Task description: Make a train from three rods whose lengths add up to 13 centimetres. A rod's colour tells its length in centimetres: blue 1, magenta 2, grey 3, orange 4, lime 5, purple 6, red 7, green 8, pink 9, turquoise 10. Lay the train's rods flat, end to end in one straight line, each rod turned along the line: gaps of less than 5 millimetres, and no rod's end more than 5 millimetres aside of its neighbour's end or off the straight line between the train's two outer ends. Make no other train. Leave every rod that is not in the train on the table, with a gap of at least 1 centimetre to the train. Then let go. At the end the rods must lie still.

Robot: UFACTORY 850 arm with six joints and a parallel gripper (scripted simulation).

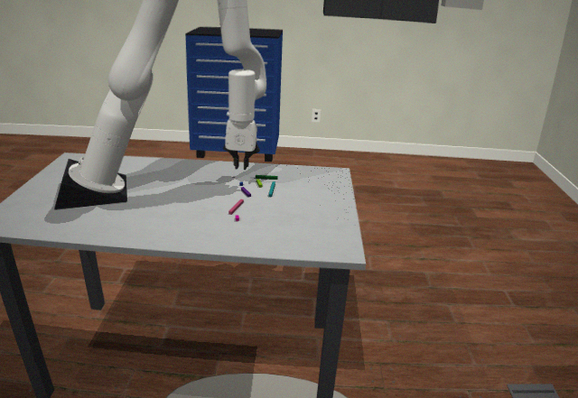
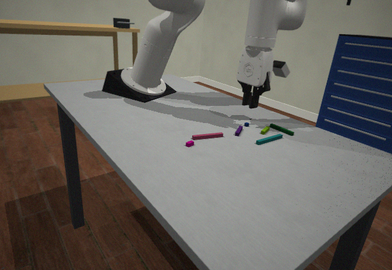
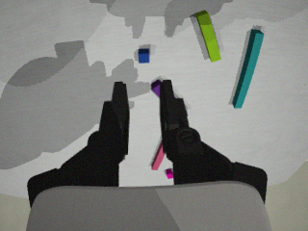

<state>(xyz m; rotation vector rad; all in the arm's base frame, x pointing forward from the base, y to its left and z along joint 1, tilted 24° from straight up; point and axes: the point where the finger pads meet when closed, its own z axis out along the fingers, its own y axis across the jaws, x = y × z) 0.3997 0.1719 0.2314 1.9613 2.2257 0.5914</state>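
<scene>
Right now my hand is 8 cm above the blue rod. Also, from my hand: lime rod: 8 cm below, 6 cm ahead, 3 cm to the left; purple rod: 8 cm below, 5 cm to the right, 4 cm ahead; green rod: 8 cm to the left, 8 cm below, 6 cm ahead.
</scene>
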